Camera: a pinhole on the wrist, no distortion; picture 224 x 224 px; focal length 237.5 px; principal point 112.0 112.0 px. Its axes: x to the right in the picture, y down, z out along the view. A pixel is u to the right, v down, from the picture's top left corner.
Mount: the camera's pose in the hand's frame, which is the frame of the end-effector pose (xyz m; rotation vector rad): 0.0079 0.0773 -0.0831 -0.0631 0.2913 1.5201
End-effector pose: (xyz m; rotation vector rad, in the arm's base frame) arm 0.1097 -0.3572 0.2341 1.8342 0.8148 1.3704
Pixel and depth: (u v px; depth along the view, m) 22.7 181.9 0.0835
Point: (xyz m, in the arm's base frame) 0.1213 -0.3996 0.2850
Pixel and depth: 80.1 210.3 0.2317
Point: 0.2601 -0.4842 0.2596
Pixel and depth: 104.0 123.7 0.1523
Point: 0.1872 -0.4086 0.3210
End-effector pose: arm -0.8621 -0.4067 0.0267 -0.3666 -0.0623 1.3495
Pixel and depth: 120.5 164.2 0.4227
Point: -1.1308 -0.3195 0.2884
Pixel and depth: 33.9 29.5 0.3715
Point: -0.9228 -0.1573 0.2538
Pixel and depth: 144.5 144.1 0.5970
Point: -1.2566 -0.2302 0.3940
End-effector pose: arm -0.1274 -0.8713 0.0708 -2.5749 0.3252 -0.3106
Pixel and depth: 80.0 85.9 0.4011
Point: 0.0447 -0.8506 -0.2295
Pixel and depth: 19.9 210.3 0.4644
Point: -0.1193 -0.6480 -0.3176
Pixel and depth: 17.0 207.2 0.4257
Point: -0.1163 -0.6723 -0.2794
